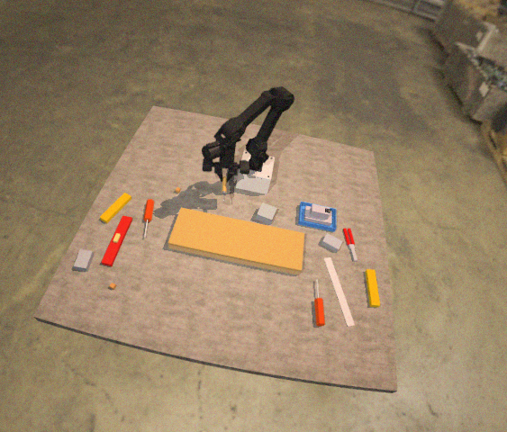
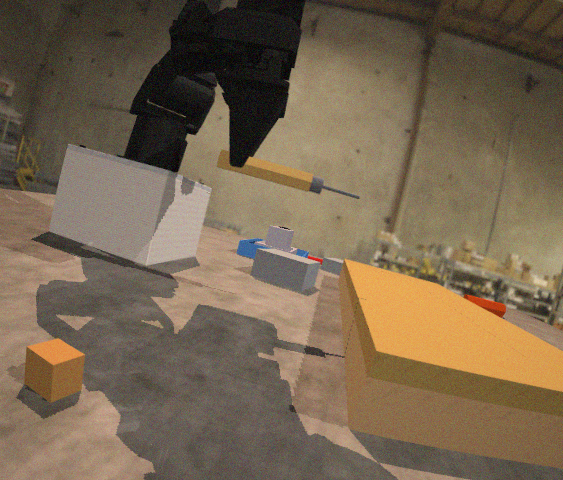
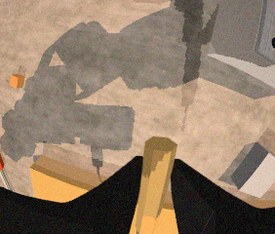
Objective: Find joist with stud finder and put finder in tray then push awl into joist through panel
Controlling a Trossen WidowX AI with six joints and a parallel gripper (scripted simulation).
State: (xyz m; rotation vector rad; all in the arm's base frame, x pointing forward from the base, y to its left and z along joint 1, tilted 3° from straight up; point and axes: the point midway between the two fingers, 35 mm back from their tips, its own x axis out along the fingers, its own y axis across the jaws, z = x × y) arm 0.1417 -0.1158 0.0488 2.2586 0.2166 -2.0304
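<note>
Right now the awl is 6 cm ahead of my gripper tip and 1 cm to the left of it. From my gripper tip the other things lie so: grey stud finder: 45 cm to the left, 7 cm below; square indicator window: 46 cm to the left, 5 cm below; blue tray: 43 cm to the left, 10 cm below.
</note>
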